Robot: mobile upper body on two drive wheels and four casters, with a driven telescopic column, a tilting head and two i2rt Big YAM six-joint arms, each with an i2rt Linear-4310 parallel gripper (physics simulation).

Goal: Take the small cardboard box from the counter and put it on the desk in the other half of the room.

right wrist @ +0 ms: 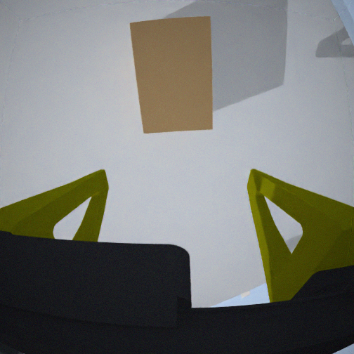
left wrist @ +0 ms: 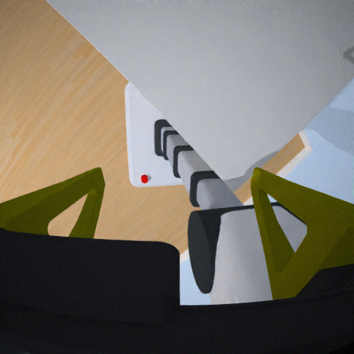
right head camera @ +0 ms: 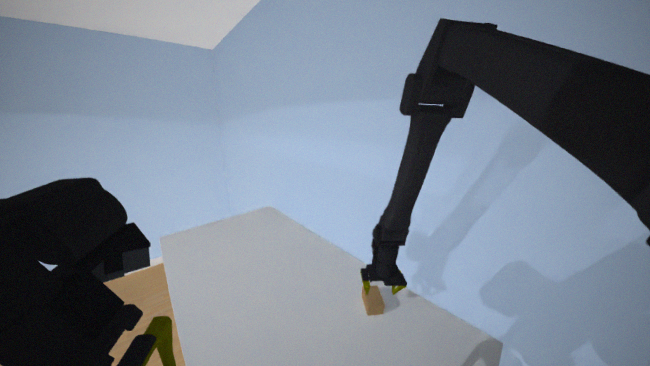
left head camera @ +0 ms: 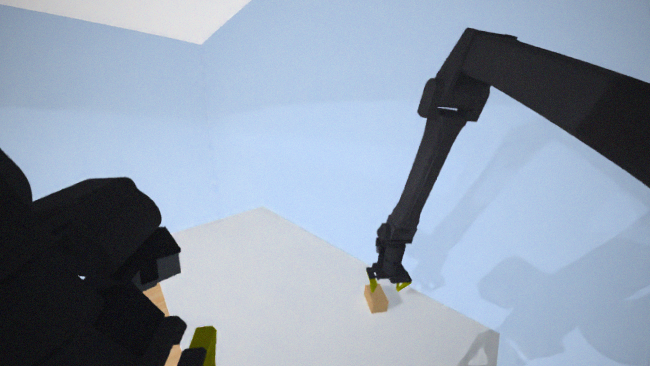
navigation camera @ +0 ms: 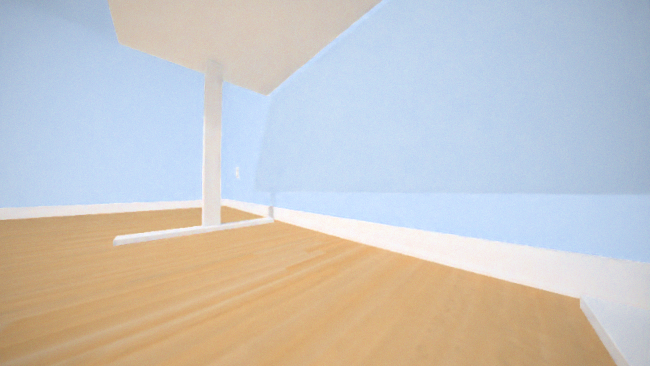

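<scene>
The small cardboard box stands on a light grey table top; whether this is the counter or the desk I cannot tell. My right gripper is open and empty, close above the table beside the box. In the head views one finger overlaps the box's far end. In the right wrist view the box lies beyond the fingertips, above the gap between them. My left gripper is open and empty near the table's edge; the head views show part of it at lower left.
In the left wrist view my white base with a red button and my grey column stand by the table's edge. The navigation camera shows a table's underside, its white leg, the wooden floor and blue walls.
</scene>
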